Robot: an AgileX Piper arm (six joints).
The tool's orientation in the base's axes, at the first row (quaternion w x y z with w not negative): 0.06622 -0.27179 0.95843 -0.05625
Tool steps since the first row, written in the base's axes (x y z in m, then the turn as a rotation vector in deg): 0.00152 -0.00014 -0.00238 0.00 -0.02 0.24; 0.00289 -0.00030 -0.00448 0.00 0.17 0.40; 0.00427 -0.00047 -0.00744 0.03 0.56 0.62; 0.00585 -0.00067 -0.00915 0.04 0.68 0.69; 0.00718 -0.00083 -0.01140 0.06 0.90 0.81; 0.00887 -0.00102 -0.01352 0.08 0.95 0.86
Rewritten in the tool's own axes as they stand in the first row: -0.00098 -0.00056 0.00259 -0.01 -0.05 -0.23; -0.00185 -0.00109 0.00489 -0.13 0.09 -0.41; -0.00264 -0.00152 0.00803 -0.38 0.37 -0.65; -0.00370 -0.00225 0.00998 -0.46 0.46 -0.72; -0.00452 -0.00275 0.01242 -0.60 0.61 -0.85; -0.00564 -0.00347 0.01479 -0.65 0.64 -0.90
